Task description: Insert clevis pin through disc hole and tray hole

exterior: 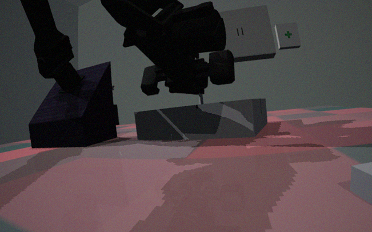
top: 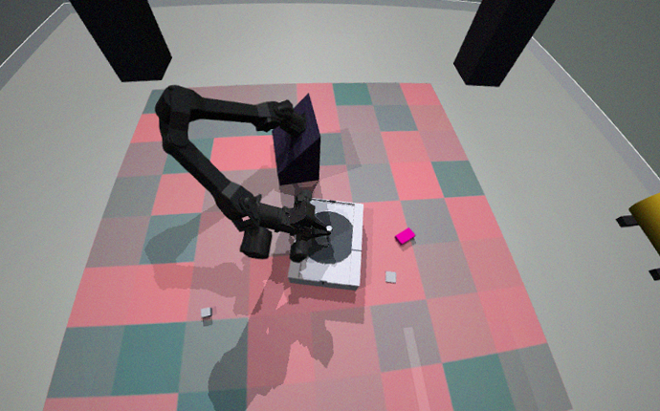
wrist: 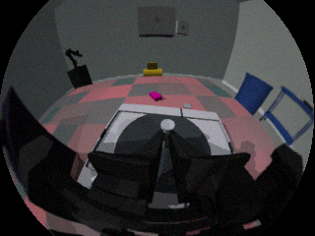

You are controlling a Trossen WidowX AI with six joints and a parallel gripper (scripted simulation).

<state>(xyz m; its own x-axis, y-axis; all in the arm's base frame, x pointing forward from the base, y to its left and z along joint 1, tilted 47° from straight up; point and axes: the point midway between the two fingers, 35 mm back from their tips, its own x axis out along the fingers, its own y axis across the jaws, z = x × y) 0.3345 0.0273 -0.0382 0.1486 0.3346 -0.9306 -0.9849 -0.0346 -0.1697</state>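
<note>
The steel tray lies 1 cm ahead of my gripper tip and 4 cm below it. From my gripper tip the other things lie so: dark aluminium disc: 3 cm below; steel clevis pin: 1 cm below; grey cube: 18 cm ahead, 33 cm to the right, 8 cm below.
</note>
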